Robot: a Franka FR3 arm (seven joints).
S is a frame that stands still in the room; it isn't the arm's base.
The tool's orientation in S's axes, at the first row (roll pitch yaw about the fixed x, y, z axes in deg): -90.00, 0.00, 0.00
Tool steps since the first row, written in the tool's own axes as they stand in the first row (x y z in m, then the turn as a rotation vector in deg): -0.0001, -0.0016, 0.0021, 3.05, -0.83, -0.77; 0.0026, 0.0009, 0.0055, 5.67, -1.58, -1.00; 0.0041, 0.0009, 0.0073, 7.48, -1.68, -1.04; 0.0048, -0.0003, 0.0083, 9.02, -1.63, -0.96; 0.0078, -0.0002, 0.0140, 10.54, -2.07, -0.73; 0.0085, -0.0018, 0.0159, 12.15, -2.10, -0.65; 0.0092, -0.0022, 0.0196, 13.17, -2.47, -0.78; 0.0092, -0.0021, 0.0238, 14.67, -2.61, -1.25; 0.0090, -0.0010, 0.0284, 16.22, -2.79, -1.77; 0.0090, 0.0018, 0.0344, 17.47, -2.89, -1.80; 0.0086, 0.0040, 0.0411, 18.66, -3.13, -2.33; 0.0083, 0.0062, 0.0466, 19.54, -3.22, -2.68; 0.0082, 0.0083, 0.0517, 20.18, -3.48, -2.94
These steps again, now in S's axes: -0.0001, 0.0021, 0.0016, 3.05, -0.77, 0.83; 0.0026, 0.0055, -0.0009, 5.67, -1.00, 1.58; 0.0041, 0.0073, -0.0009, 7.48, -1.04, 1.68; 0.0048, 0.0083, 0.0003, 9.02, -0.96, 1.63; 0.0078, 0.0140, 0.0002, 10.54, -0.73, 2.07; 0.0085, 0.0159, 0.0018, 12.15, -0.65, 2.10; 0.0092, 0.0196, 0.0022, 13.17, -0.78, 2.47; 0.0092, 0.0238, 0.0021, 14.67, -1.25, 2.61; 0.0090, 0.0284, 0.0010, 16.22, -1.77, 2.79; 0.0090, 0.0344, -0.0018, 17.47, -1.80, 2.89; 0.0086, 0.0411, -0.0040, 18.66, -2.33, 3.13; 0.0083, 0.0466, -0.0062, 19.54, -2.68, 3.22; 0.0082, 0.0517, -0.0083, 20.18, -2.94, 3.48
